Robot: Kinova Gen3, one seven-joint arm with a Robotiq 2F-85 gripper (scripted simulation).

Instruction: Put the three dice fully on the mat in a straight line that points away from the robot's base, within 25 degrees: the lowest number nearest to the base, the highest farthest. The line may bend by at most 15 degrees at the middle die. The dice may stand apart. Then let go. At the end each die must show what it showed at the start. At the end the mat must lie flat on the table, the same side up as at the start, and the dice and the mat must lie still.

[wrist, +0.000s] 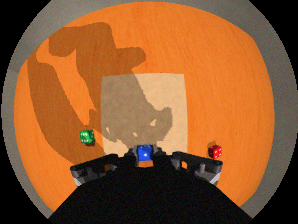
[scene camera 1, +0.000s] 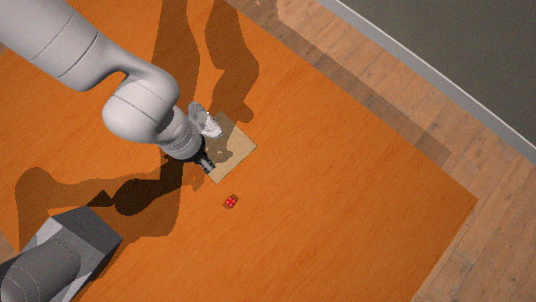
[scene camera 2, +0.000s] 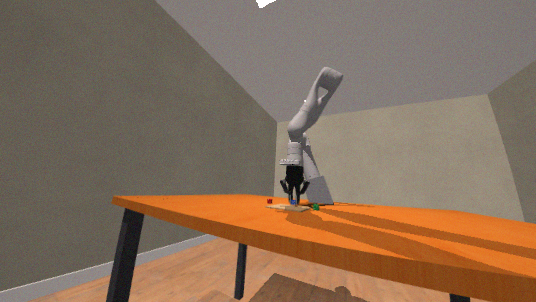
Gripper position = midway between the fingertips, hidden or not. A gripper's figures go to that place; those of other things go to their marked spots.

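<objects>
My gripper [wrist: 145, 150] sits 0.17 m from the lens, and a tan mat [wrist: 146, 108] lies 0.16 m from the lens.
</objects>
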